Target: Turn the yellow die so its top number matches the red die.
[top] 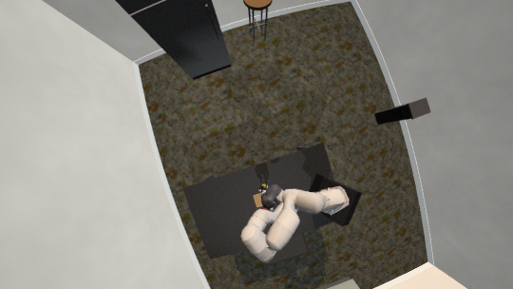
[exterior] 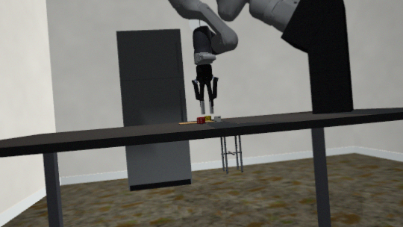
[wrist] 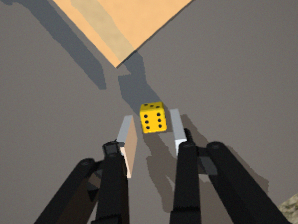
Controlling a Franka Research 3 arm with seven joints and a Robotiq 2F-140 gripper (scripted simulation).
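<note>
My gripper is now 50 mm above the yellow die. From my hand the other things lie so: white die (110 mm ahead, 240 mm to the left, 50 mm below); then red die (150 mm ahead, 190 mm to the left, 50 mm below); then tan mat (120 mm ahead, 90 mm to the left, 60 mm below).
</note>
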